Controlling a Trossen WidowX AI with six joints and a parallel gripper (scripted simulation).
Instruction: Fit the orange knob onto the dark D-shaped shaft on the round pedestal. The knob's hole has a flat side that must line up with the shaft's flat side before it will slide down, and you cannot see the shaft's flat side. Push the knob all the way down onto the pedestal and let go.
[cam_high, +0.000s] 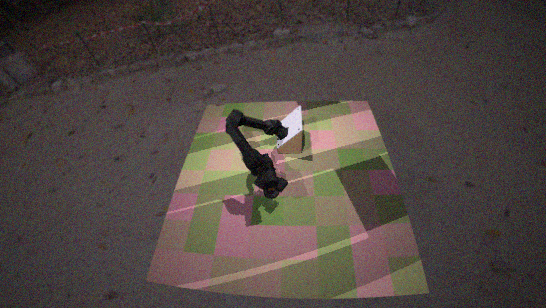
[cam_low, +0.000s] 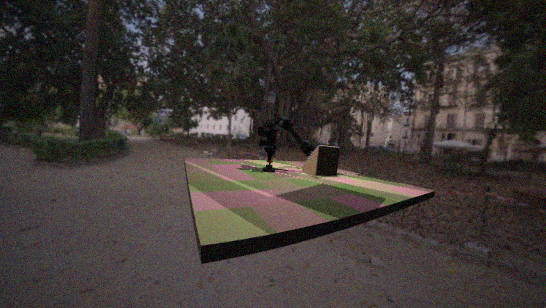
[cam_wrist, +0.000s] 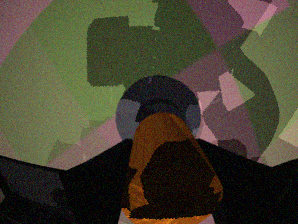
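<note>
The orange knob lies 20 mm above my gripper tip. The rest, counted from my gripper tip: round dark pedestal (40 mm below).
</note>
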